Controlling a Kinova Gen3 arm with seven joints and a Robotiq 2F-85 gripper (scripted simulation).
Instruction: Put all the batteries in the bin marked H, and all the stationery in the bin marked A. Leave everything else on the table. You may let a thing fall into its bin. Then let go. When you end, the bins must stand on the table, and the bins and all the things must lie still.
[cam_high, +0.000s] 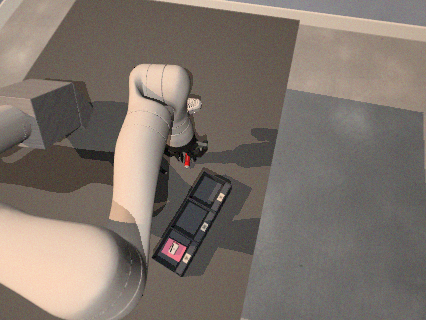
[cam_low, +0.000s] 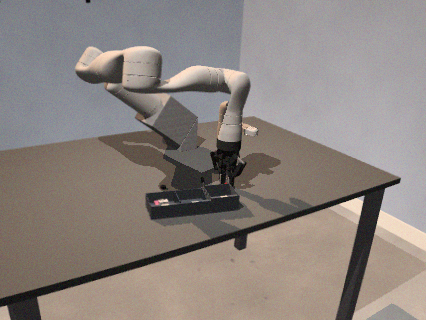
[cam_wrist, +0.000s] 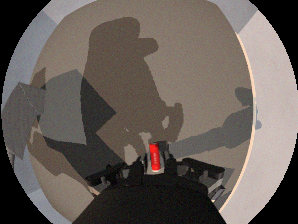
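My gripper is now 20 mm above the red battery. From my hand the other things lie so: dark round thing: 180 mm to the right, 70 mm behind, 20 mm below; three joined bins: 160 mm to the right, 80 mm ahead; flat pink piece: 240 mm to the right, 60 mm ahead, 10 mm below.
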